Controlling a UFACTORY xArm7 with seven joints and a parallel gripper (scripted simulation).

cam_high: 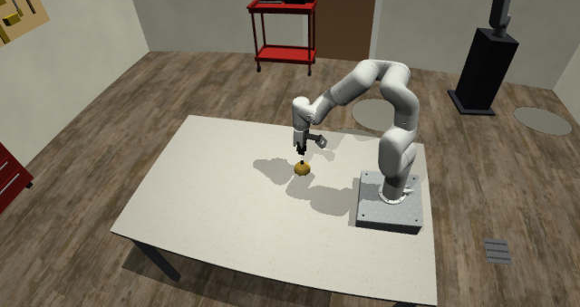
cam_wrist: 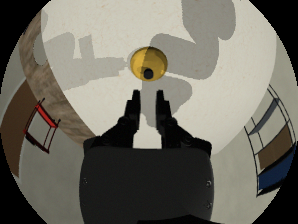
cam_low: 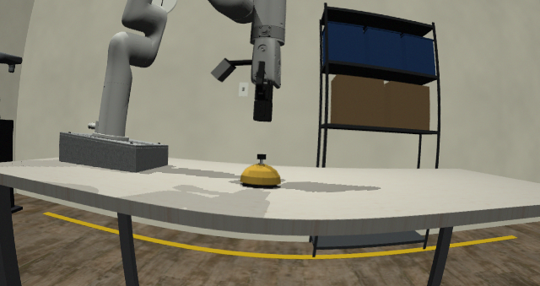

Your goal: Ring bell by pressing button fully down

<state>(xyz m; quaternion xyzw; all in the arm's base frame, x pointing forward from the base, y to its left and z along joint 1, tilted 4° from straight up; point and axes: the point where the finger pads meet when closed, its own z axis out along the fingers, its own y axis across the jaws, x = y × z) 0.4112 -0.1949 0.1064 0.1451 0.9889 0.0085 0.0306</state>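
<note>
Now: hand 10 cm above the black button. From my hand the other things lie so: bell: 11 cm below.
</note>
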